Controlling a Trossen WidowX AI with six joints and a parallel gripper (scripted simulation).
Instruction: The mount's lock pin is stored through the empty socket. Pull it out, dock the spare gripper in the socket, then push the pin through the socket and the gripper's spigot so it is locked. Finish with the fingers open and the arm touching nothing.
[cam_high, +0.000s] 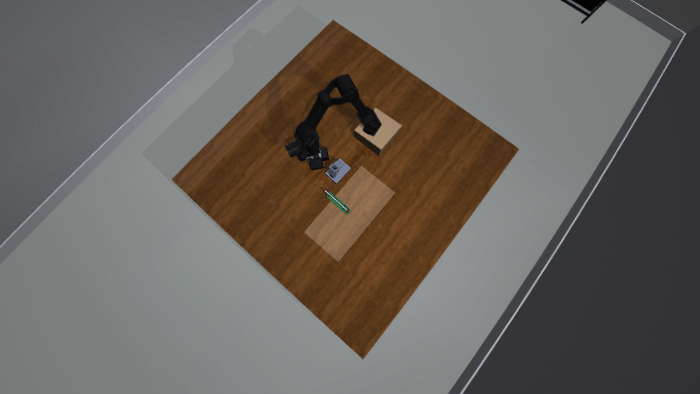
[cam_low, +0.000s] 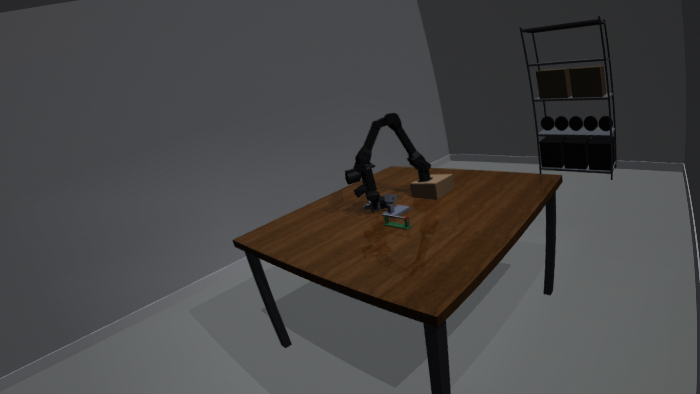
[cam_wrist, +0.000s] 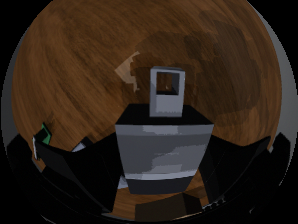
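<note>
The grey mount lies 2 cm ahead of my gripper tip, 13 cm to the left of it and 3 cm above it. From my gripper tip the other things lie so: green rack (15 cm ahead, 22 cm to the left, 1 cm above); then spare gripper (2 cm above).
</note>
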